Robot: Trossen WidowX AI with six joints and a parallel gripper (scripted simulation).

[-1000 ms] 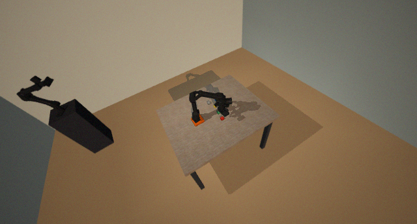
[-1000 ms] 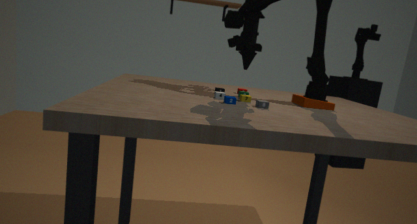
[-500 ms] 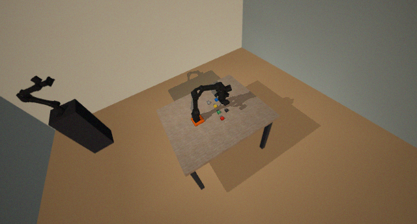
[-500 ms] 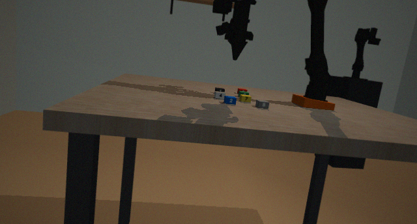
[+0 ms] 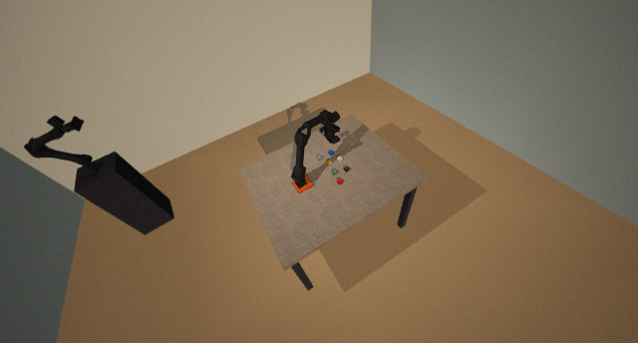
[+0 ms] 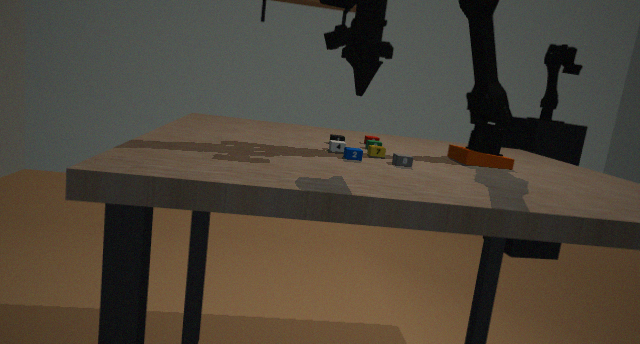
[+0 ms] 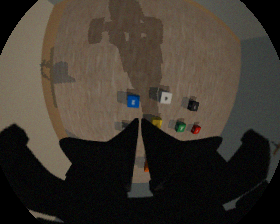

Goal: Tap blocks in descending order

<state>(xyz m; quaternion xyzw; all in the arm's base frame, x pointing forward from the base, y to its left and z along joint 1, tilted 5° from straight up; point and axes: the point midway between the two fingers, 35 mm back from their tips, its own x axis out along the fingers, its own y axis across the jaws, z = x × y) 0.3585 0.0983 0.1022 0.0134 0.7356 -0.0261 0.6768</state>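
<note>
My gripper tip is 110 mm above the blue block and 10 mm to the right of it. Also, from my gripper tip: grey block 110 mm below, 100 mm behind, 30 mm to the left; yellow block 110 mm below, 70 mm behind, 60 mm to the right; white block 110 mm below, 80 mm to the right, 10 mm ahead.
</note>
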